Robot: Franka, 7 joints.
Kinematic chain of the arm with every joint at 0, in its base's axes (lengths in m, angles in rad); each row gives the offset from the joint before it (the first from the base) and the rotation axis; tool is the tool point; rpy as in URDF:
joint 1: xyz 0 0 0.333 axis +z
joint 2: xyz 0 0 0 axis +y
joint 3: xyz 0 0 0.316 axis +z
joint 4: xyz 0.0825 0 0 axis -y
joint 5: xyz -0.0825 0 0.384 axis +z
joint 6: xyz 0 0 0 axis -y
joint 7: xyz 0.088 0 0 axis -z
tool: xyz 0 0 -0.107 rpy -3.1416 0 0
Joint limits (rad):
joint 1: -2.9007..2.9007
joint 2: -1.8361..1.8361
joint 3: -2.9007..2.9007
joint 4: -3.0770..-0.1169
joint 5: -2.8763..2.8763
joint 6: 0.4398..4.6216
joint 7: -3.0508..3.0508
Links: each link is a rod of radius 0.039 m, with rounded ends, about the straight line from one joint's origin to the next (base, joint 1, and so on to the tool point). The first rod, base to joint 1, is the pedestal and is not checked.
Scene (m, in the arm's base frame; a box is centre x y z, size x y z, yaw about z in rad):
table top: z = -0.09
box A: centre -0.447 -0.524 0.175 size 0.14 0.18 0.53 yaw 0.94
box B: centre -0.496 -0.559 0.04 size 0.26 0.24 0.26 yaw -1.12
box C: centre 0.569 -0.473 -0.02 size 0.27 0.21 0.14 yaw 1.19
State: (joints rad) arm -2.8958 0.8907 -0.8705 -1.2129 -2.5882 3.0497 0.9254
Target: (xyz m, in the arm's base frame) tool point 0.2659 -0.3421 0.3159
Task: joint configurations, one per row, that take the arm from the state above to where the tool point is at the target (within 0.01 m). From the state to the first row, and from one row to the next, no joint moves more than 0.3 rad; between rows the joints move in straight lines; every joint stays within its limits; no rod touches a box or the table.
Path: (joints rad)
1: -2.8966 0.9305 -0.7928 -1.3761 -2.5797 3.2995 1.0037
2: -2.8974 0.9703 -0.7151 -1.5392 -2.5713 3.5493 1.0820
3: -2.8982 1.0101 -0.6374 -1.7024 -2.5628 3.7992 1.1604
4: -2.8991 1.0499 -0.5598 -1.8655 -2.5544 4.0490 1.2387
5: -2.8999 1.0897 -0.4821 -2.0287 -2.5459 4.2988 1.3170
6: -2.9007 1.1295 -0.4044 -2.1919 -2.5374 4.5486 1.3953
7: -2.6432 0.9547 -0.2189 -2.1830 -2.5287 4.3922 1.3014
8: -2.3858 0.7799 -0.0334 -2.1741 -2.5199 4.2357 1.2074
9: -2.1283 0.6051 0.1521 -2.1653 -2.5112 4.0793 1.1134
10: -1.8709 0.4303 0.3376 -2.1564 -2.5024 3.9228 1.0194
11: -1.6134 0.2555 0.5231 -2.1476 -2.4936 3.7664 0.9254

